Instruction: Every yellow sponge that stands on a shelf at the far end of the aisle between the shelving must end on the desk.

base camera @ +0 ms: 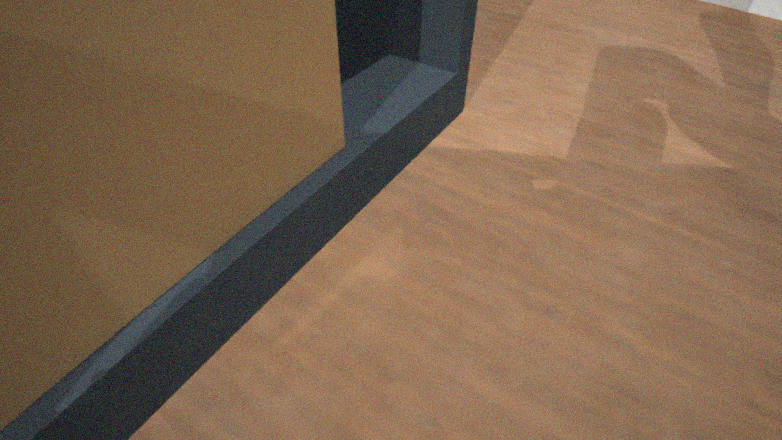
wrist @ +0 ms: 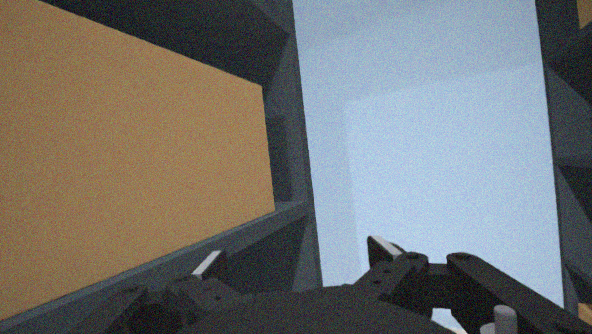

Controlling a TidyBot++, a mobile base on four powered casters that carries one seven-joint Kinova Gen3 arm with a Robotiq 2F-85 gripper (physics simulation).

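Frame: origin at the arm's base, x left, y back, z up, level; metres.
Where they show: gripper, fingertip midpoint: (wrist: 298,259).
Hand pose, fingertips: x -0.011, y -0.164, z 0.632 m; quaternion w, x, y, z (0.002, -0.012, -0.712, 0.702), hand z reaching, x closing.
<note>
After its pixels a point has its place.
My gripper (wrist: 298,259) {x -0.011, y -0.164, z 0.632 m} is open, with its two fingertips wide apart at the bottom of the wrist view and no object between them. It points down the aisle between two dark shelving units, the left one (wrist: 305,175) {x -0.053, y -0.660, z 0.658 m} near and the right one (wrist: 552,150) {x -1.230, y -1.116, z 0.625 m} at the right edge. No yellow sponge shows in the wrist view or the base camera view. The desk does not show in either view.
A large tan box (wrist: 135,150) (base camera: 164,136) fills a compartment of the left shelving. The shelving's dark bottom edge (base camera: 306,235) {x 0.097, y -0.386, z -0.361 m} runs diagonally beside the wooden floor (base camera: 492,300) {x -0.085, y -0.350, z -0.397 m}. A pale blue wall (wrist: 440,150) {x -0.842, y -1.357, z 0.679 m} closes the aisle's far end. Shadows fall on the floor.
</note>
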